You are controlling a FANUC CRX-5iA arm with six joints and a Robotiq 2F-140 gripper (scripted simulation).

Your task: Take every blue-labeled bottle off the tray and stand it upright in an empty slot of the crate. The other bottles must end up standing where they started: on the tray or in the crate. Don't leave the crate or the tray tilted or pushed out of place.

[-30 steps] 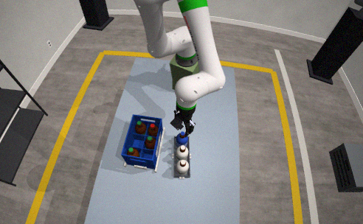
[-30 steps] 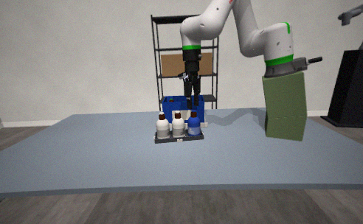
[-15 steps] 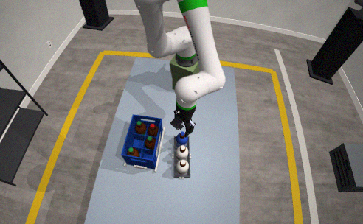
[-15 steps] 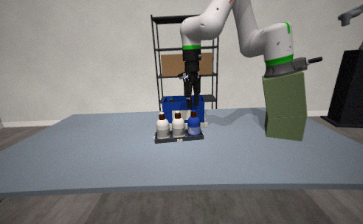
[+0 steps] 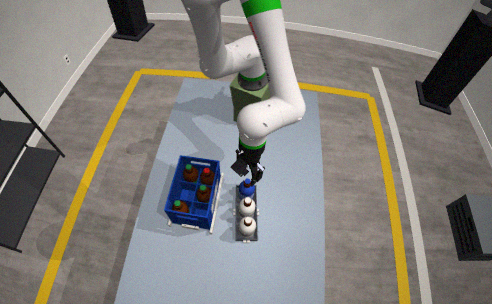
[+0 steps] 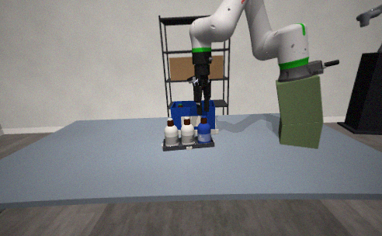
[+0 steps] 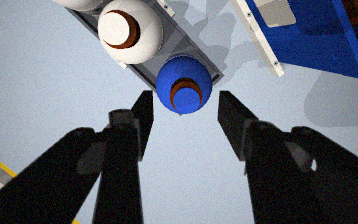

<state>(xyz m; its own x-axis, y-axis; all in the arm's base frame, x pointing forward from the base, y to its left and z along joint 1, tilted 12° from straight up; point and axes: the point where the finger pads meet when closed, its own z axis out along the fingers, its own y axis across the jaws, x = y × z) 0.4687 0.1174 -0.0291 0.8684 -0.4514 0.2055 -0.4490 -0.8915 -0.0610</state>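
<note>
Right now my hand is 13 cm above the blue-labeled bottle. Also, from my hand: blue crate (10 cm ahead, 22 cm to the right, 13 cm below).
</note>
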